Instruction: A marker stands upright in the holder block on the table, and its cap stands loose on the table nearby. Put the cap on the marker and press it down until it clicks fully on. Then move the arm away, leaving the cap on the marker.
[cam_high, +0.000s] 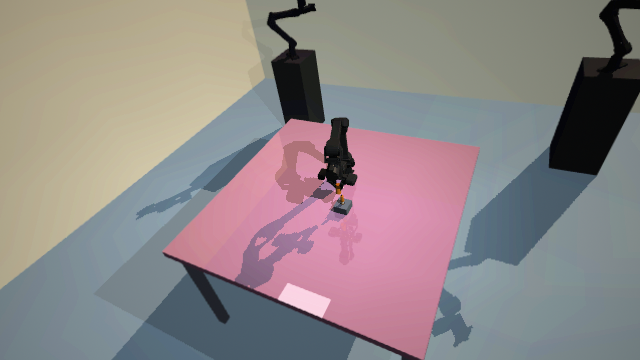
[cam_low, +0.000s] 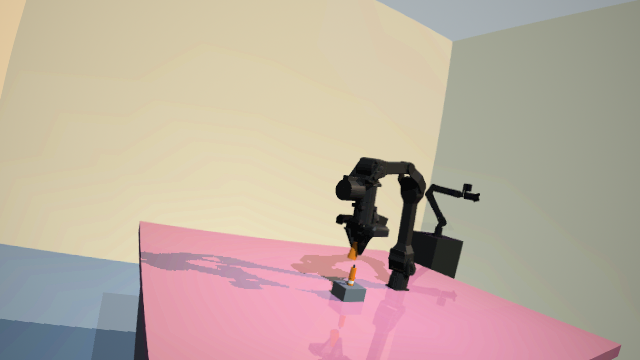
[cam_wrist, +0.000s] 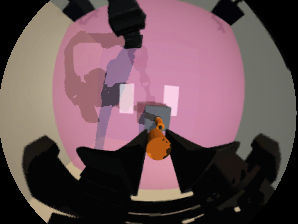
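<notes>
Right now my gripper tip is 50 mm above the orange marker, 10 mm to the right of it and 10 mm short of it. The rest, counted from my gripper tip: orange cap: 10 mm ahead, 10 mm above; then grey holder block: 110 mm below, 10 mm to the left, 10 mm ahead.
</notes>
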